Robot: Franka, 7 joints.
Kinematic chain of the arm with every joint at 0, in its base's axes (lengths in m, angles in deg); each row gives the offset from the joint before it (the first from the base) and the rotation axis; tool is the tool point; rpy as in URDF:
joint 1: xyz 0 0 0.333 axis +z
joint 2: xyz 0 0 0 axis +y
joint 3: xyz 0 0 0.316 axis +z
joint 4: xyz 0.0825 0 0 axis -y
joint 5: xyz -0.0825 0 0.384 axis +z
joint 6: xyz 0 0 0 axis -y
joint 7: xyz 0.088 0 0 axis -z
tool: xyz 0 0 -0.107 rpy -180 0 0
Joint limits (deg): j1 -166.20..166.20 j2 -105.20..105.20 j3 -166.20..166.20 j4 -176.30..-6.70 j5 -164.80..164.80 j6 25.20..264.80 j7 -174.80..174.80
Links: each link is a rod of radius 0.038 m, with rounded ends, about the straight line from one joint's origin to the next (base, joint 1, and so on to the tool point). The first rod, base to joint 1, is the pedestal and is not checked.
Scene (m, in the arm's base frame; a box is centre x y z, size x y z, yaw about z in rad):
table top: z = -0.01
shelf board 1: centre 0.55 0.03 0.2 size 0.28 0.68 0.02 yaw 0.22
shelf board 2: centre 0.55 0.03 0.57 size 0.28 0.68 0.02 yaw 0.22
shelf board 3: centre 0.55 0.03 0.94 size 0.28 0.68 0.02 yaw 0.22
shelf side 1: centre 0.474 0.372 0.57 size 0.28 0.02 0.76 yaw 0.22
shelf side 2: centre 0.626 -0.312 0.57 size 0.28 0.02 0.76 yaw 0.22
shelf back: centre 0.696 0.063 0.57 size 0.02 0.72 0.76 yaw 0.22
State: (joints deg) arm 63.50 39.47 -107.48 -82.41 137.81 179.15 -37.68
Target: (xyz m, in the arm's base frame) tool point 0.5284 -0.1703 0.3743
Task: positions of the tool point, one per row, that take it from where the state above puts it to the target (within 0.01 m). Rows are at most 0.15 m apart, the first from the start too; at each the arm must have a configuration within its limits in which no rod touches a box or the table.
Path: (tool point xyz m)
1: 0.4218 -0.2306 0.7423
2: 0.3191 -0.2678 0.7094
3: 0.2111 -0.2738 0.6807
4: 0.1096 -0.2530 0.6501
5: 0.1968 -0.2639 0.5716
6: 0.2712 -0.2514 0.4776
7: 0.3264 -0.2155 0.3743
8: 0.4295 -0.2036 0.3700
9: 0.5284 -0.1703 0.3744

